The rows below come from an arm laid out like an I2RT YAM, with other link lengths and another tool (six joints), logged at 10 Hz.
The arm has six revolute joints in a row. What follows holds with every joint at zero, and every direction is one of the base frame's. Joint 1 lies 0.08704 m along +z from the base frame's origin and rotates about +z. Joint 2 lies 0.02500 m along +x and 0.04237 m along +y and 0.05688 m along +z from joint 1 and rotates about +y. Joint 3 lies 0.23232 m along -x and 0.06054 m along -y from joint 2 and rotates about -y. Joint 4 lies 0.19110 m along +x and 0.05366 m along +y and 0.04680 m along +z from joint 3 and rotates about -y. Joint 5 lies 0.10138 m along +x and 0.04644 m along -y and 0.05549 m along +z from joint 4 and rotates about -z. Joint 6 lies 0.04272 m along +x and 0.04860 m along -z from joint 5 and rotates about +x. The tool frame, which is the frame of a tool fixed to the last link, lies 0.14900 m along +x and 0.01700 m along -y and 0.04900 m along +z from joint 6; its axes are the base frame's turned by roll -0.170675, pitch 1.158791 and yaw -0.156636 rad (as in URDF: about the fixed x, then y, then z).
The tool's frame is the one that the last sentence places.
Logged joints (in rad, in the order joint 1, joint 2, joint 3, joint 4, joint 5, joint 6), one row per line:
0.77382, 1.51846, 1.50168, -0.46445, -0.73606, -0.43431
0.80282, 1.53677, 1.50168, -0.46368, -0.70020, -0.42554
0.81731, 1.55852, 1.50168, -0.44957, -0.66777, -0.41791
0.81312, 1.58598, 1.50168, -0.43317, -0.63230, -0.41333
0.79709, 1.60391, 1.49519, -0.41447, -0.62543, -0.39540
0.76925, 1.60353, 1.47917, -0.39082, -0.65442, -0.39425
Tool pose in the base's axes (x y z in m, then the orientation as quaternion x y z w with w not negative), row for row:
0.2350, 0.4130, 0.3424, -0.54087, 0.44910, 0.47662, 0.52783
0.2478, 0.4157, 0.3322, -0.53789, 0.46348, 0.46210, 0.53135
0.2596, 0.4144, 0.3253, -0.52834, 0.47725, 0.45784, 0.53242
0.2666, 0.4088, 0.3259, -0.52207, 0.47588, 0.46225, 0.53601
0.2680, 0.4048, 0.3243, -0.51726, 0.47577, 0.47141, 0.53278
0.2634, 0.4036, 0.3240, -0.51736, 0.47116, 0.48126, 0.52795
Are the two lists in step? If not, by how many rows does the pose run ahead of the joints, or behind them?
The pose runs 2 rows ahead of the joints: the pose in row i belongs to the joints in row i + 2.
